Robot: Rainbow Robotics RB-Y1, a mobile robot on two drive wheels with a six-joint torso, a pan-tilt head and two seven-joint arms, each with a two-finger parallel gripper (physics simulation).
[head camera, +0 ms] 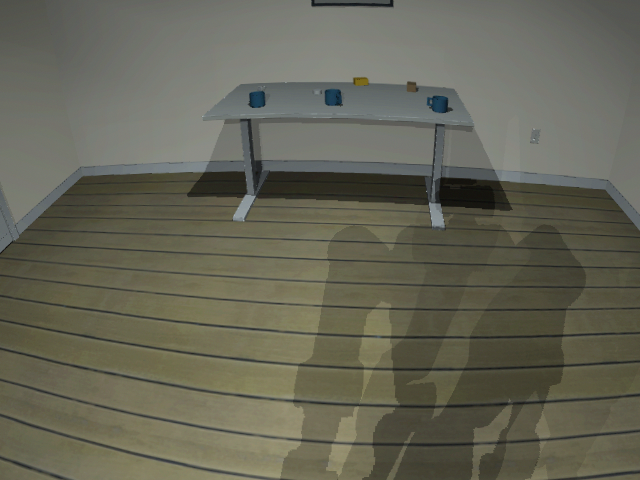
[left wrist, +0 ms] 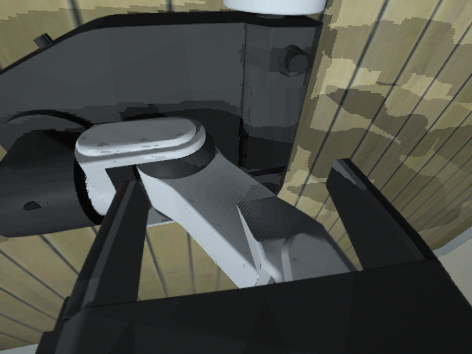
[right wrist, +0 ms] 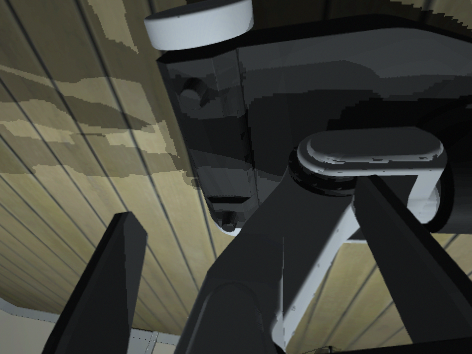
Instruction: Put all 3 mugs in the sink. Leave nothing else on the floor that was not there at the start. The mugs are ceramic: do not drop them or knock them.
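Places are measured from the robot's base along level axes (x ahead, y left, z up), in millimetres.
Where they show: left gripper, fingertip midpoint: (left wrist: 239,181); right gripper, fingertip midpoint: (right wrist: 243,208).
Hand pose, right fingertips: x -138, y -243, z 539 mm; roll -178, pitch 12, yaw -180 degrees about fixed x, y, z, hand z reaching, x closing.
After its pixels a point has its place.
Three blue mugs stand upright on a grey table (head camera: 382,107) @[x 2320, y -260, z 720 mm] across the room in the head view: one mug (head camera: 256,99) @[x 2366, y 456, z 772 mm] near the left end, one mug (head camera: 331,97) @[x 2352, y 26, z 771 mm] near the middle, and one mug (head camera: 439,104) @[x 2253, y -577, z 771 mm] near the right end with its handle to the left. My left gripper (left wrist: 239,181) @[x -181, y 218, z 534 mm] is open, its dark fingers wide apart with nothing between them. My right gripper (right wrist: 243,208) @[x -138, y -243, z 539 mm] is open and empty too. Neither gripper shows in the head view, and the mugs do not show in the wrist views. The sink does not show in any view.
A yellow block (head camera: 360,81) @[x 2853, y -167, z 749 mm], a small brown block (head camera: 411,86) @[x 2704, y -491, z 758 mm] and a small white item (head camera: 316,91) @[x 2614, y 120, z 741 mm] lie towards the table's back. Two table legs (head camera: 248,157) @[x 2595, y 582, z 305 mm] (head camera: 438,162) @[x 2464, y -647, z 316 mm] end in feet that reach forward. Walls stand behind and at both sides. Shadows cross the plank floor (head camera: 155,310) @[x 1431, y 925, z 0 mm].
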